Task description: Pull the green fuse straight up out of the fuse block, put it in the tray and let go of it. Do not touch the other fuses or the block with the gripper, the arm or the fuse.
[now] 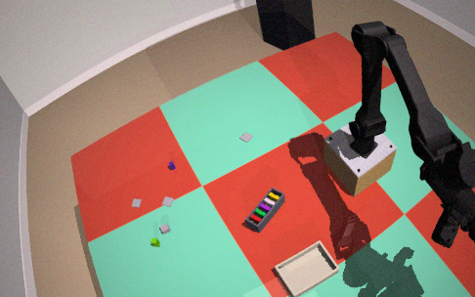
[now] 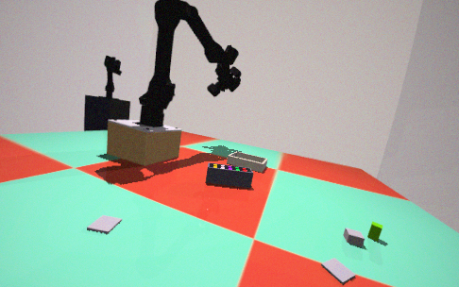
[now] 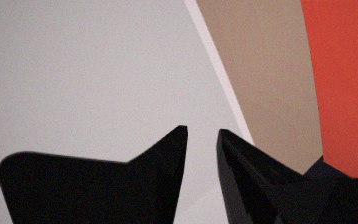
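The green fuse is 54 cm to the right of my gripper tip, 28 cm below it and 16 cm ahead of it. From my gripper tip the other things lie so: grey block: 69 cm to the right, 39 cm ahead, 30 cm below; lime cube: 67 cm to the right, 43 cm ahead, 29 cm below; beige tray: 33 cm to the right, 30 cm below, 19 cm ahead.
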